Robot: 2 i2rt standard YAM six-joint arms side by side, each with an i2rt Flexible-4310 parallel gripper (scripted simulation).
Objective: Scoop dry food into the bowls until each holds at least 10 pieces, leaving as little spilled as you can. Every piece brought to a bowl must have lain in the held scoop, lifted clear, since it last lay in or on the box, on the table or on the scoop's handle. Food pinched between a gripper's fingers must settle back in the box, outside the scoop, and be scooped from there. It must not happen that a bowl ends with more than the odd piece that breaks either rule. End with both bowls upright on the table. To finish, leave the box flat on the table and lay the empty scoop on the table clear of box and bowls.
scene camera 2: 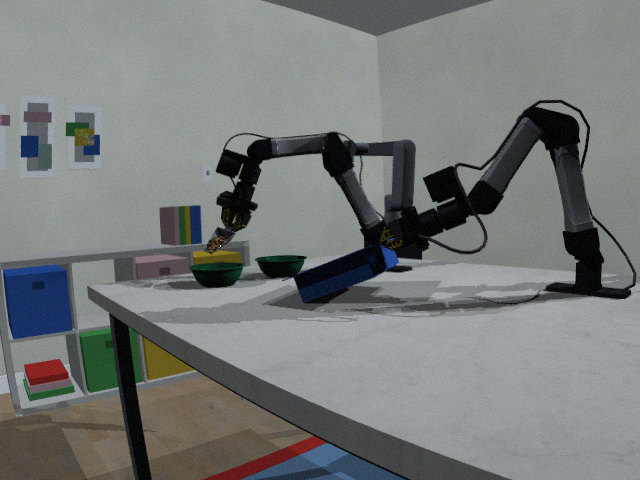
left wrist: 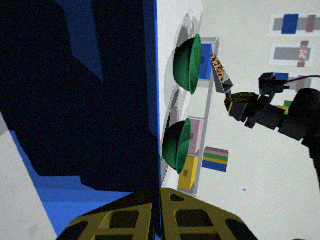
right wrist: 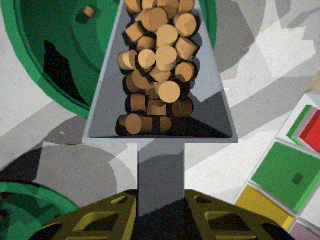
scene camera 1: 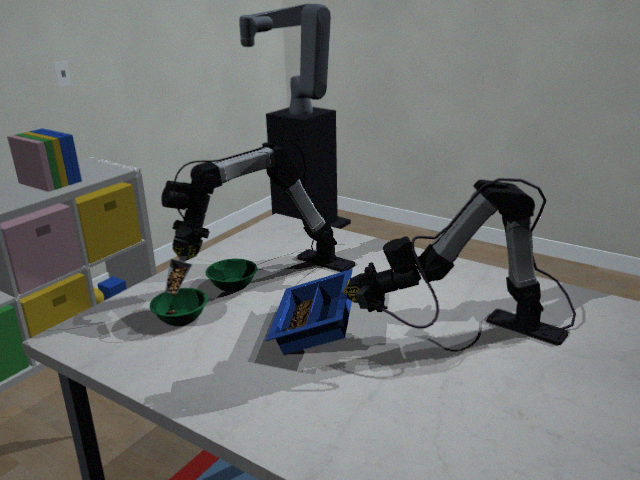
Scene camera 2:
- my right gripper: 230, 230
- blue box: 367, 263
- green bowl: 217, 277
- green bowl: 282, 265
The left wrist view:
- my left gripper: 157, 196
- my right gripper: 226, 98
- blue box: 87, 122
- green bowl: 186, 66
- green bowl: 175, 146
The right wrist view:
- my right gripper: 160, 198
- grey scoop: 160, 157
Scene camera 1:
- my left gripper: 343, 293
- blue box: 326, 291
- green bowl: 190, 300
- green bowl: 230, 271
